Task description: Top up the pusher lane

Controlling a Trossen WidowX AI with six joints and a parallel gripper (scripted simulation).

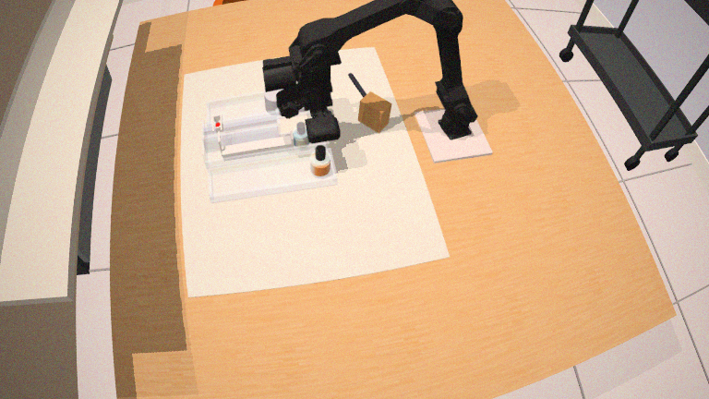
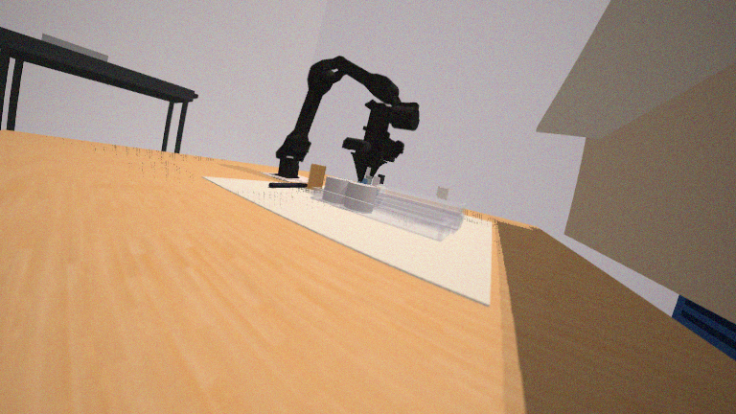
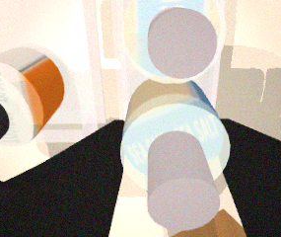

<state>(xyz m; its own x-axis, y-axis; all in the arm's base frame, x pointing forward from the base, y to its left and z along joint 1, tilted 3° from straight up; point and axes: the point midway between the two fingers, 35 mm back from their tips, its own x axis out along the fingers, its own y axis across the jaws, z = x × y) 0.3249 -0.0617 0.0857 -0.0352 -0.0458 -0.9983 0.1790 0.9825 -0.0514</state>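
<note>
My gripper tip is now 14 cm past the cardboard box, 2 cm to the left of it and 2 cm above it. Round my gripper tip: red mark (21 cm ahead, 8 cm to the right, 2 cm above); black stick (16 cm behind, 11 cm to the right, 4 cm below).
</note>
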